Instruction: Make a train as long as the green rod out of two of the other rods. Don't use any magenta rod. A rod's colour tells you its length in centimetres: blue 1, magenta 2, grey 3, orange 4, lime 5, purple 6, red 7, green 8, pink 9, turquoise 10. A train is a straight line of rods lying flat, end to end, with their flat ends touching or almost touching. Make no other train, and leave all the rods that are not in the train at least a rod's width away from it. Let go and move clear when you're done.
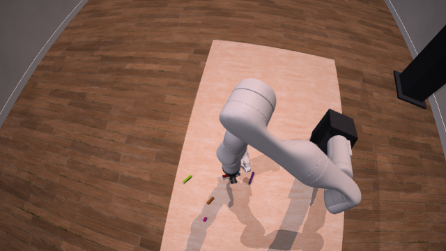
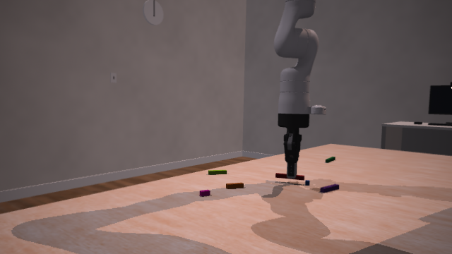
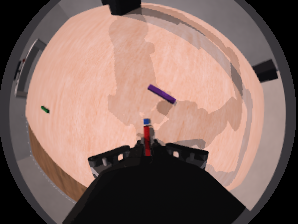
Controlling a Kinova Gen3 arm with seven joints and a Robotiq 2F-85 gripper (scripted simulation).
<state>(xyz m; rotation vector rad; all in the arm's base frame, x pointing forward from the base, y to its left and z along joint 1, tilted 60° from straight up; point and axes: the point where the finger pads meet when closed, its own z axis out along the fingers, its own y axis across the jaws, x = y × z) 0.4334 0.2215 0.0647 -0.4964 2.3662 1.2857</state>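
The red rod is 2 cm below my hand. Also, from my hand: orange rod 15 cm to the left, 5 cm ahead, 3 cm below; then blue rod 3 cm below, 3 cm behind, 2 cm to the right; then purple rod 10 cm behind, 3 cm below, 2 cm to the right.
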